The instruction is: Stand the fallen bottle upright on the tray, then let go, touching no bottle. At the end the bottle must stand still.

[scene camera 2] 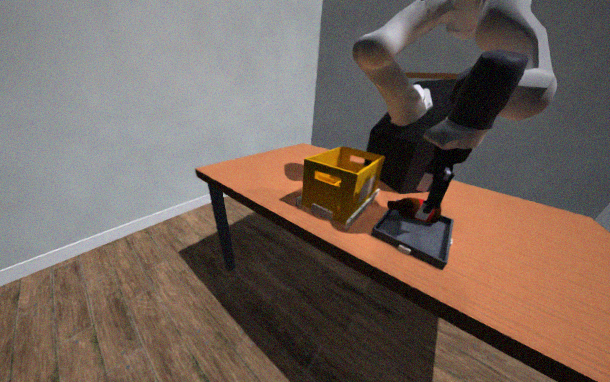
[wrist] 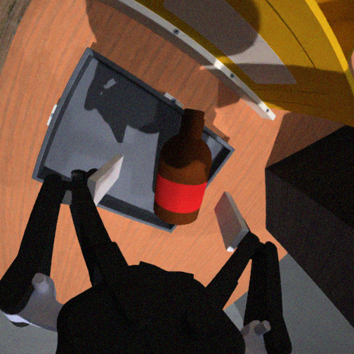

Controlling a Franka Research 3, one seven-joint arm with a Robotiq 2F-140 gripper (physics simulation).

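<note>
A brown bottle with a red label (scene camera 2: pixel 411 207) (wrist: pixel 182 162) lies on its side on the dark grey tray (scene camera 2: pixel 425 242) (wrist: pixel 67 142), along one end of it. In the wrist view its neck points up the picture and reaches over the tray's rim, and its base is near the opposite rim. My gripper (scene camera 2: pixel 426 197) (wrist: pixel 171 184) is open and empty. In the wrist view the two finger pads appear on either side of the bottle's labelled lower part, with gaps on both sides. In the scene view one finger hides part of the bottle's base end.
A yellow crate (scene camera 2: pixel 327 192) (wrist: pixel 320 95) stands beside the tray, past the bottle's neck. A large black block (scene camera 2: pixel 400 152) (wrist: pixel 305 225) stands behind the tray. Both are on the orange wooden table (scene camera 2: pixel 525 265) (wrist: pixel 135 245).
</note>
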